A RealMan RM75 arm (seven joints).
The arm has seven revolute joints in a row. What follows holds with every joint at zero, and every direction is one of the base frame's. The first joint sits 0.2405 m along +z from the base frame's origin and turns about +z. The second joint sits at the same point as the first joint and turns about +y. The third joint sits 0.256 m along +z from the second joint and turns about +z. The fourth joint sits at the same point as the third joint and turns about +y. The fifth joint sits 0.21 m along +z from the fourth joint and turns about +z. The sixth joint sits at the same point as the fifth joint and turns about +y. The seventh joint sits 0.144 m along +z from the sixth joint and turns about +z. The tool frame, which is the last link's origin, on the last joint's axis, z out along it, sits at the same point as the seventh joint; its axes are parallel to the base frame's.
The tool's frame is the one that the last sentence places.
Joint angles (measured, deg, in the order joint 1, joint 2, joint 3, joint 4, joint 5, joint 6, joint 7), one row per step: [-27.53, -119.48, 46.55, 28.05, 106.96, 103.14, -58.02]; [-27.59, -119.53, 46.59, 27.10, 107.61, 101.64, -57.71]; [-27.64, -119.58, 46.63, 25.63, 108.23, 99.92, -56.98]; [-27.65, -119.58, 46.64, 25.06, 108.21, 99.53, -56.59]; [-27.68, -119.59, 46.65, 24.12, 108.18, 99.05, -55.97]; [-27.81, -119.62, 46.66, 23.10, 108.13, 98.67, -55.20]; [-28.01, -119.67, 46.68, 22.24, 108.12, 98.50, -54.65]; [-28.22, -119.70, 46.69, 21.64, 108.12, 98.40, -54.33]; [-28.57, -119.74, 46.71, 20.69, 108.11, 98.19, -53.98]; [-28.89, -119.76, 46.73, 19.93, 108.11, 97.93, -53.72]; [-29.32, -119.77, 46.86, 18.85, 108.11, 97.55, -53.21]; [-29.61, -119.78, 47.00, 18.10, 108.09, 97.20, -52.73]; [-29.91, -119.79, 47.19, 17.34, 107.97, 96.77, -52.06]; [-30.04, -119.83, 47.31, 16.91, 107.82, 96.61, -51.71]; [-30.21, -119.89, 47.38, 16.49, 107.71, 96.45, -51.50]
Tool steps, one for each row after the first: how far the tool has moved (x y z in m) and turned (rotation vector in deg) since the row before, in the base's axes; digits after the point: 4 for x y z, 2 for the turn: [-0.0031, -0.0001, -0.0046, -0.06, 1.00, 0.98]; [-0.0039, -0.0010, -0.0059, -0.01, 0.97, 1.08]; [-0.0009, -0.0005, -0.0016, 0.09, 0.04, 0.24]; [-0.0011, -0.0012, -0.0026, 0.04, -0.04, 0.32]; [-0.0004, -0.0012, -0.0028, 0.02, -0.15, 0.11]; [0.0004, -0.0010, -0.0024, -0.16, -0.23, -0.01]; [0.0006, -0.0005, -0.0016, -0.16, -0.17, -0.04]; [0.0010, -0.0006, -0.0026, -0.32, -0.25, 0.07]; [0.0008, -0.0001, -0.0021, -0.23, -0.12, 0.08]; [0.0009, -0.0005, -0.0030, -0.31, -0.08, -0.02]; [0.0005, -0.0003, -0.0022, -0.12, 0.03, -0.08]; [0.0006, -0.0001, -0.0023, 0.06, 0.07, -0.19]; [0.0005, -0.0004, -0.0013, 0.00, -0.10, -0.07]; [0.0007, -0.0002, -0.0014, -0.08, -0.12, 0.01]
